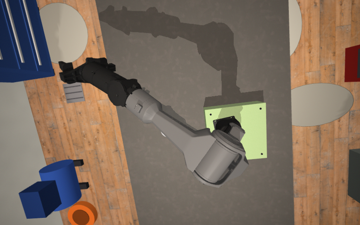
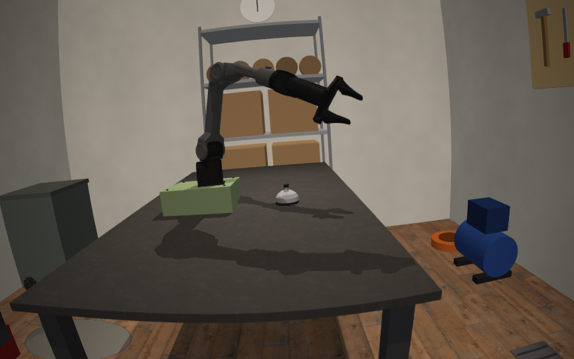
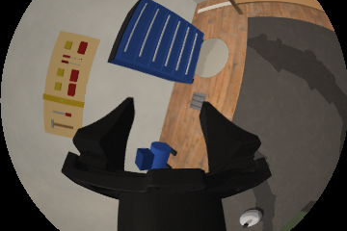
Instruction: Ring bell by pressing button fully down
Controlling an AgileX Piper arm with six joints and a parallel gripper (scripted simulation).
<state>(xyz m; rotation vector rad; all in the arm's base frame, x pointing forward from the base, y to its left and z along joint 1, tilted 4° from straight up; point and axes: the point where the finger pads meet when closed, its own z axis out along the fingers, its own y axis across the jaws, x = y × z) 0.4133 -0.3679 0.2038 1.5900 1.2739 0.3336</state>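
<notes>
My hand is 160 mm past the black button, 330 mm to the right of it and 260 mm above it. Round my hand: bell: 160 mm behind, 330 mm to the left, 270 mm below.
</notes>
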